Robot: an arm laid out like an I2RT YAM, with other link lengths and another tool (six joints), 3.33 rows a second.
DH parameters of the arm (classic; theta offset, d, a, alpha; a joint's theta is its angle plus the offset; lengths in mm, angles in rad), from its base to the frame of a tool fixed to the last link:
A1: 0 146.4 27.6 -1.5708
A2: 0 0 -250.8 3.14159
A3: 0.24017 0 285 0
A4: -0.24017 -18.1 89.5 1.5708
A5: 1.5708 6.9 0 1.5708
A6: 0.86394 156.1 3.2 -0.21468
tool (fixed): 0 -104.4 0 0
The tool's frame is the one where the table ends.
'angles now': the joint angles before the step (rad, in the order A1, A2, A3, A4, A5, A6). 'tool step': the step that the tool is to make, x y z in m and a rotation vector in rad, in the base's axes. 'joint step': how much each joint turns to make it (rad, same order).
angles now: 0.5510 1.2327 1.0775 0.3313 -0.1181 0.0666
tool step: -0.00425 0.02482 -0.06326 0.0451 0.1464 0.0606
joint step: 0.0676 0.0367 -0.1446 0.0964 0.0226 0.1171
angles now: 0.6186 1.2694 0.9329 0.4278 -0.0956 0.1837
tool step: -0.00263 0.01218 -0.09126 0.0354 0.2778 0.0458
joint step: 0.0305 0.0793 -0.1568 0.0527 -0.0156 0.1937
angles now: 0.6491 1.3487 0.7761 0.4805 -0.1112 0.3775
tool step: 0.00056 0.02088 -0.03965 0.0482 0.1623 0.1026
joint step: 0.0286 0.1076 -0.0057 0.0350 -0.0916 0.1285
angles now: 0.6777 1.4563 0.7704 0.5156 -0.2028 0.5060
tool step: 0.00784 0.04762 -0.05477 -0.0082 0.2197 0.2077
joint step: 0.0488 0.2419 0.1152 -0.0183 -0.1869 0.0973
